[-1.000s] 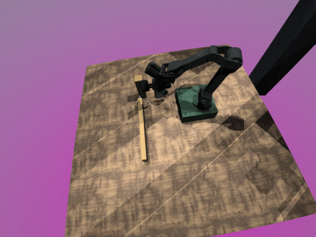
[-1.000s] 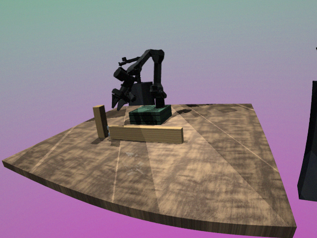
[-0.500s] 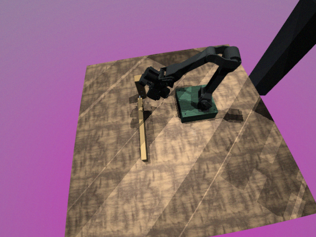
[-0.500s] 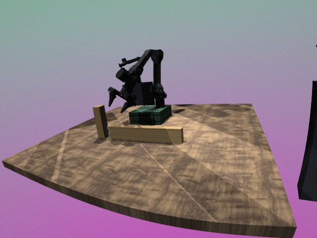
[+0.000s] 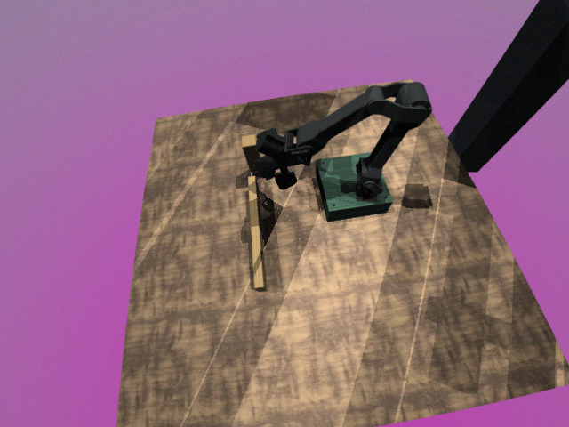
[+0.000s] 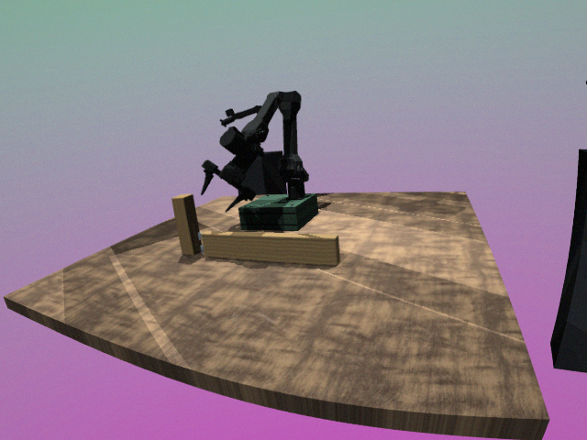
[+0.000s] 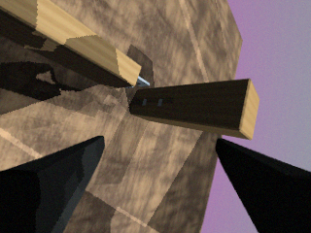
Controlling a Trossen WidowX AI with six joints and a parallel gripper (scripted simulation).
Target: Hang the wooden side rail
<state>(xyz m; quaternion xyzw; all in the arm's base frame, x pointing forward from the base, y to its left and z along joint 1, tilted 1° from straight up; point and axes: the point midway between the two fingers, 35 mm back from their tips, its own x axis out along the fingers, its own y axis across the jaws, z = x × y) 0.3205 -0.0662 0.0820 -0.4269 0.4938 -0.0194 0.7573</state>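
Right now the headboard post is 7 cm ahead of my gripper tip, 6 cm to the right of it and 6 cm below it.
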